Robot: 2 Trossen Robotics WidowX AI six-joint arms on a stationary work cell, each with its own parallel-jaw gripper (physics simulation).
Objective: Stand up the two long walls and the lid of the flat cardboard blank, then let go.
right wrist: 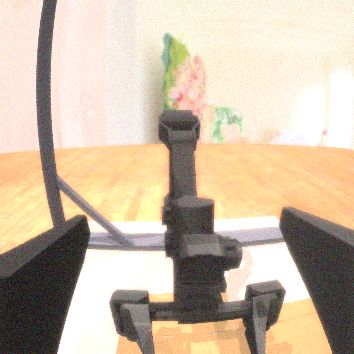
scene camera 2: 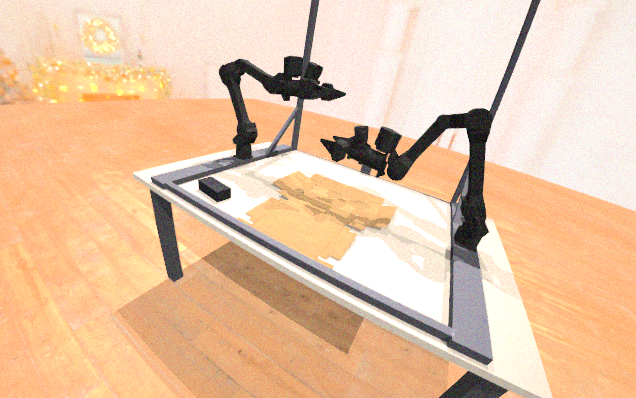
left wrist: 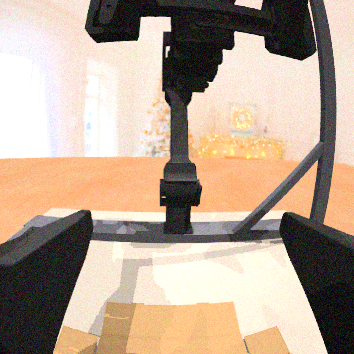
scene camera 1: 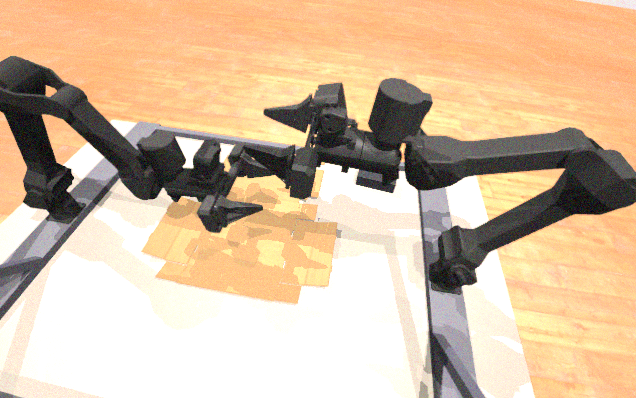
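Pixels of known places: left gripper, fingertip midpoint: (scene camera 2: 326, 138) (left wrist: 190, 222) (scene camera 1: 269, 189); right gripper, fingertip midpoint: (right wrist: 186, 222) (scene camera 2: 340, 93) (scene camera 1: 254, 129); left arm's base at its link origin: (scene camera 2: 464, 243) (scene camera 1: 66, 212); right arm's base at its link origin: (scene camera 2: 243, 156) (left wrist: 177, 227) (scene camera 1: 444, 279).
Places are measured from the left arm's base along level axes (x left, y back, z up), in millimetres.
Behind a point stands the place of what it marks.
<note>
The cardboard blank (scene camera 1: 230, 277) {z -15, x -79, y -448 mm} (scene camera 2: 300, 225) {z -12, x 251, y -444 mm} (left wrist: 180, 325) {z -8, x 9, y -628 mm} (right wrist: 300, 325) {z -12, x 245, y -372 mm} lies on the table with all its visible panels flat, including the long panel along its lower edge in scene camera 1. Part of it is hidden behind the left gripper in that view. My left gripper (scene camera 1: 270, 190) {z 185, x 16, y -523 mm} (scene camera 2: 326, 142) {z 185, x 16, y -523 mm} (right wrist: 202, 347) {z 185, x 16, y -523 mm} is open and empty, above the blank's upper part in scene camera 1. My right gripper (scene camera 1: 252, 128) {z 332, x -4, y -514 mm} (scene camera 2: 344, 93) {z 332, x -4, y -514 mm} is open and empty, higher than the left one and facing its arm.
A black block (scene camera 1: 377, 181) {z 13, x 263, y -753 mm} (scene camera 2: 214, 190) {z 14, x 315, y -718 mm} lies on the table, partly under the right arm in scene camera 1. A grey frame (scene camera 1: 450, 310) (scene camera 2: 470, 300) runs around the work area, with upright posts (left wrist: 327, 100) {z 317, x -350, y -875 mm} (right wrist: 45, 100) {z 428, x -346, y -40 mm}. The two grippers overlap in scene camera 1.
</note>
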